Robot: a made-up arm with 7 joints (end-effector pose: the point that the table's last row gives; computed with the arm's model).
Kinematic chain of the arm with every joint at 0, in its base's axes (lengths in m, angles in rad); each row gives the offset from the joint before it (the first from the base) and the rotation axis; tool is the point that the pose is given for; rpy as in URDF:
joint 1: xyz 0 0 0.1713 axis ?
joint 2: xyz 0 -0.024 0.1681 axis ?
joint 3: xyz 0 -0.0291 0.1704 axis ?
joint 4: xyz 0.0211 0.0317 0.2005 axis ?
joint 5: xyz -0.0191 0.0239 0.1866 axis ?
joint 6: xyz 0 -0.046 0.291 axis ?
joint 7: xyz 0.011 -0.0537 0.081 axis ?
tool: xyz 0 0 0 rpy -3.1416 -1.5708 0
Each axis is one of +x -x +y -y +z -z.
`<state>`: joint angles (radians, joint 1 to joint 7).
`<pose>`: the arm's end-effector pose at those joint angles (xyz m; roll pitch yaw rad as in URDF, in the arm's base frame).
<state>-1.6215 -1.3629 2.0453 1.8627 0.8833 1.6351 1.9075</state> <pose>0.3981 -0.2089 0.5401 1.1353 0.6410 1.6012</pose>
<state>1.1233 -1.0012 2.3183 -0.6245 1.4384 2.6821 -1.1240</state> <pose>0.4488 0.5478 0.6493 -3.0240 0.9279 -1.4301</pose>
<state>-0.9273 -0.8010 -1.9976 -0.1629 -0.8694 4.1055 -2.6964</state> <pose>0.3831 -0.4052 0.8864 3.1292 0.2878 -1.0731</pose>
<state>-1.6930 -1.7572 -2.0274 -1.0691 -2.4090 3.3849 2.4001</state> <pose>0.1721 -0.4456 -0.0195 2.8928 1.1152 0.1170</pose>
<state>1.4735 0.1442 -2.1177 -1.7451 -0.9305 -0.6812 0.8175</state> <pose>-0.3760 0.2167 0.5835 -1.0437 0.4910 -2.8176</pose>
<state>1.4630 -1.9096 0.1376 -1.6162 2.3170 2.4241 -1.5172</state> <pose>0.0915 0.5528 0.5807 -1.1538 -0.0762 -0.9183</pose>
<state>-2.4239 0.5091 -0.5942 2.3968 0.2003 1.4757 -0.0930</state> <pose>-0.4020 0.0911 0.5419 -2.4469 -0.9544 2.6936</pose>
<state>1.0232 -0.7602 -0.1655 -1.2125 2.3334 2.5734 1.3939</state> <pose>0.0209 0.2022 0.9933 0.6216 -0.1412 1.5946</pose>
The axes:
joint 1: +z
joint 2: -y
joint 3: +z
joint 4: +y
joint 5: +z
joint 6: -y
joint 7: +x

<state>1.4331 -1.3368 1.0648 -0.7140 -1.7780 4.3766 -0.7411</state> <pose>0.4448 0.5023 0.6597 -2.1014 1.1721 1.6500</pose>
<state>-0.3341 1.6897 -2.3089 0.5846 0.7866 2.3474 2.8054</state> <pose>-0.7232 0.0332 0.0333 2.1152 0.4996 -2.0240</pose>
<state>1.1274 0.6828 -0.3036 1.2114 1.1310 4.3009 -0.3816</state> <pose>0.1461 0.0304 0.9663 -2.4275 0.1489 2.6356</pose>
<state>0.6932 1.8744 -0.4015 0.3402 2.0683 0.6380 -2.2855</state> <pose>-0.6325 -0.6581 0.3598 -1.7145 0.9291 1.3506</pose>
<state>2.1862 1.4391 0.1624 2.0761 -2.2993 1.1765 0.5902</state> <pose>-0.1063 -0.1955 0.8193 0.3789 -0.0457 -2.7751</pose>
